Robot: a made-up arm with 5 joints.
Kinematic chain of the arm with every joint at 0, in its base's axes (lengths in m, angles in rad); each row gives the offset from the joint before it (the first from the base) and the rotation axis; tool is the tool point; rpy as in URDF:
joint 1: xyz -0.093 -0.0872 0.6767 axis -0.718 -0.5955 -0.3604
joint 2: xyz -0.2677 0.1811 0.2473 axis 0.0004 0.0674 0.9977
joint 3: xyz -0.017 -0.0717 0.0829 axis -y
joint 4: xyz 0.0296 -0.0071 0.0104 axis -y
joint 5: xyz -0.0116 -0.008 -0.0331 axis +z
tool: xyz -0.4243 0.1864 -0.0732 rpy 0 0 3.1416
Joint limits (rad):
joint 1: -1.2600..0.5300
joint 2: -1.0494..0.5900
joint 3: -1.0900..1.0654
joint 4: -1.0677..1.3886
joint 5: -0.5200..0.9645
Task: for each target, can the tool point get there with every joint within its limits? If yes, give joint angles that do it. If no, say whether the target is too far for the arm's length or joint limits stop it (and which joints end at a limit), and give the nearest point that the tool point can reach.
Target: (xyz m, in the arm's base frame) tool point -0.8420 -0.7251 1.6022
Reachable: no: too far | nearest point -0.5514 -0.4794 1.3847 | short by 0.438 m
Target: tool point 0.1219 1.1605 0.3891
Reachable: no: too far | nearest point -0.2371 0.6024 0.6287 | short by 0.706 m
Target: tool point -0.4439 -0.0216 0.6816
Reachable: yes | joints -0.4995 0.0045 0.6537 0.5953 0.3915
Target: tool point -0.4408 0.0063 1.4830
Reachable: yes | joints -0.4701 -0.1187 -0.7530 -0.3281 -0.2479
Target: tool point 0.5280 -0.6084 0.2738
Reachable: no: joint limits stop it (at a limit: joint 1, joint 3, joint 4, joint 5) | nearest point 0.0497 -0.3382 0.5537 | short by 0.617 m
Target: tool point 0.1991 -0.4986 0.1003
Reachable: no: joint limits stop it (at a limit: joint 1, joint 3, joint 4, joint 5) | nearest point 0.0251 -0.3764 0.5522 | short by 0.499 m
